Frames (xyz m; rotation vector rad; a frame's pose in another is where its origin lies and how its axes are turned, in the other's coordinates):
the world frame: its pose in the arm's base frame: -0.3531 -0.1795 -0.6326 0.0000 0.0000 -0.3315
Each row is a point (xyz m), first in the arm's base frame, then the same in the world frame.
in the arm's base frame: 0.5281 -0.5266 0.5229
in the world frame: 0.9462 -0.0414 1.1555
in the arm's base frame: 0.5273 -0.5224 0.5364
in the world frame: 0.9441 -0.0377 1.1690
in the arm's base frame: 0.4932 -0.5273 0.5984
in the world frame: 0.9134 -0.0534 1.2310
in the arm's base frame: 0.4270 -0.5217 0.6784
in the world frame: 0.8490 -0.0697 1.3110
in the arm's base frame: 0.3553 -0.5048 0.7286
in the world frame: 0.7757 -0.0770 1.3612
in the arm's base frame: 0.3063 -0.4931 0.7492
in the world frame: 0.7256 -0.0819 1.3818
